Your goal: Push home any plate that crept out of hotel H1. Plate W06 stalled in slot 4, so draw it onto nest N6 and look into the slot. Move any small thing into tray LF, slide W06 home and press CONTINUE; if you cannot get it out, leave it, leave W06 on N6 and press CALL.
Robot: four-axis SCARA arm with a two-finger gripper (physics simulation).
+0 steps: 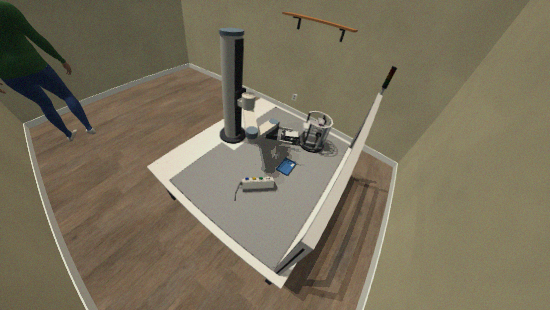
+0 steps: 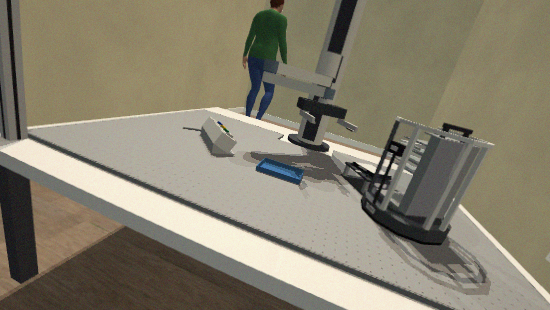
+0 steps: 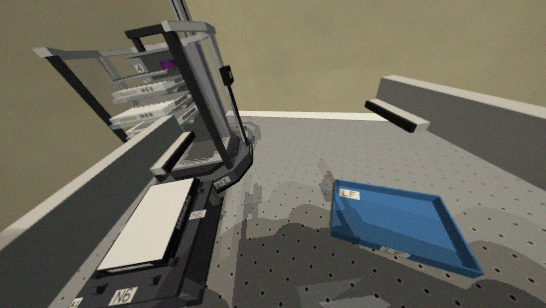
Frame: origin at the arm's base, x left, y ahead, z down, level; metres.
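Seen in the pictures: gripper, fingertip midpoint: [image 1: 292, 136] [image 2: 335, 125] [image 3: 276, 109]; arm's base, link origin: [image 1: 233, 134] [image 2: 308, 143].
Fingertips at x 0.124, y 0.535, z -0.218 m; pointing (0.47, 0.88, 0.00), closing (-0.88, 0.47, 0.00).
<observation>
Pixels of each thing's top centre, then the offset from my fingertips to it.
- nest N6, top centre: [image 3: 155, 223] [image 2: 369, 169] [image 1: 290, 134] dz +0.135, dx +0.174, dy -0.088 m
- white-topped plate, top centre: [image 3: 153, 212] [image 2: 372, 167] [image 1: 292, 133] dz +0.122, dx +0.179, dy -0.080 m
- Hotel H1, top centre: [image 3: 136, 23] [image 2: 444, 122] [image 1: 320, 117] dz -0.104, dx +0.278, dy +0.097 m
- small purple thing, top centre: [image 3: 169, 60] dz -0.049, dx +0.275, dy +0.119 m
- Blue tray LF, top centre: [image 3: 388, 212] [image 2: 281, 167] [image 1: 286, 165] dz +0.188, dx -0.131, dy +0.067 m
- button box, top centre: [image 2: 219, 123] [image 1: 258, 179] dz +0.121, dx -0.427, dy +0.004 m
My gripper [image 2: 327, 121] [image 3: 276, 109] is open and empty, with its fingers wide apart above the table near nest N6 [image 3: 187, 267]. A white-topped plate [image 1: 291, 134] [image 3: 150, 225] lies flat on the nest; its own label is not readable. Hotel H1 [image 1: 314, 147] [image 2: 410, 230] [image 3: 199, 100] stands beside the nest. A small purple thing [image 3: 169, 64] shows in the hotel beside the slot label 4, partly hidden by a dark post. White plates [image 3: 145, 91] sit stacked in slots below it. Blue tray LF [image 1: 286, 167] [image 2: 280, 171] [image 3: 400, 215] lies empty on the table.
A button box [image 1: 258, 184] [image 2: 218, 137] with coloured buttons stands beyond the tray. The arm's column [image 1: 231, 82] rises at the table's back. A long pale barrier [image 1: 335, 192] runs along one edge, with a signal tower [image 1: 389, 79]. A person [image 1: 30, 40] [image 2: 269, 40] stands off the table.
</observation>
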